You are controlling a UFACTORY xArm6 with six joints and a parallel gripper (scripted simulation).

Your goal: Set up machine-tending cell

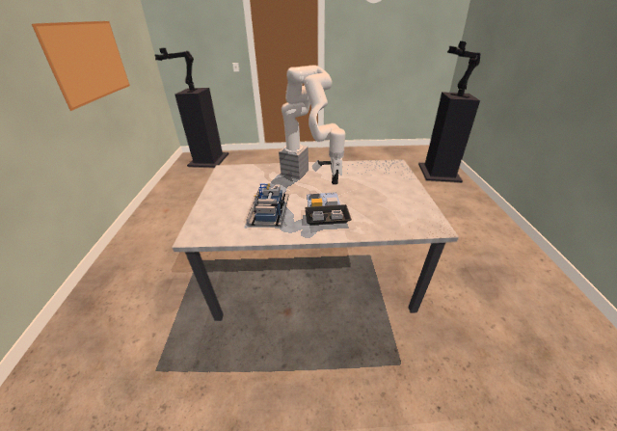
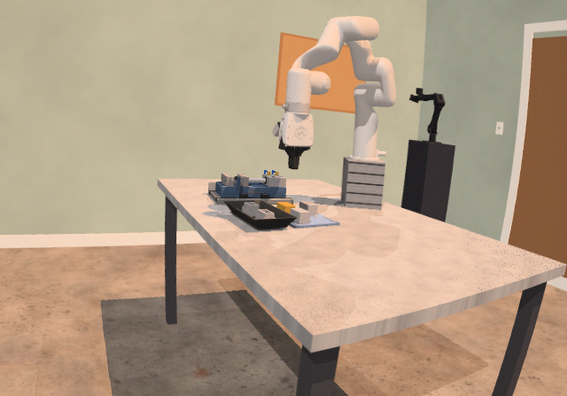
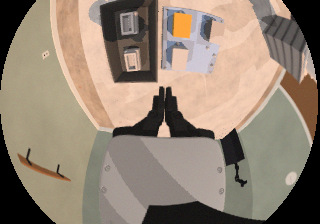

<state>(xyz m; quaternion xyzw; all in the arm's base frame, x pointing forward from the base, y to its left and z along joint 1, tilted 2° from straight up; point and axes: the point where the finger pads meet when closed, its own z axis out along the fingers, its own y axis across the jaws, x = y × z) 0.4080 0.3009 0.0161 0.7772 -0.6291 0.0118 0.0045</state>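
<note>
My hand is 170 mm above the brass blank, 100 mm to the left of it and 20 mm past it. From my hand the other things lie so: blue vise (370 mm to the right, 160 mm below, 40 mm ahead).
</note>
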